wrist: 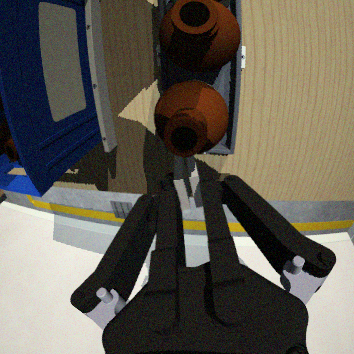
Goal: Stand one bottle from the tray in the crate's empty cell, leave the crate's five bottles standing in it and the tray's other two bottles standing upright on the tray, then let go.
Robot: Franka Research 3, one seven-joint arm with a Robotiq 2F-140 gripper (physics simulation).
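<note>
Two brown bottles stand on the dark tray (231, 115) in the wrist view. The far bottle (222, 42) is at the top, and the near bottle (207, 107) is at the tray's lower end. The tray's third bottle does not show. My gripper (185, 160) is shut just below the near bottle's mouth in the view. Its pale pads lie almost together and I see nothing between them. The bottle hides the very tips, so contact cannot be told. The blue crate (17, 90) stands at the left. Part of one crate bottle (10, 150) shows; the empty cell does not.
A grey rail (97, 75) runs along the crate's near side, between crate and tray. The wooden table top (295, 100) extends to the right. A grey edge strip with a yellow line (300, 227) crosses below the tray, and a white surface (35, 265) lies beyond it.
</note>
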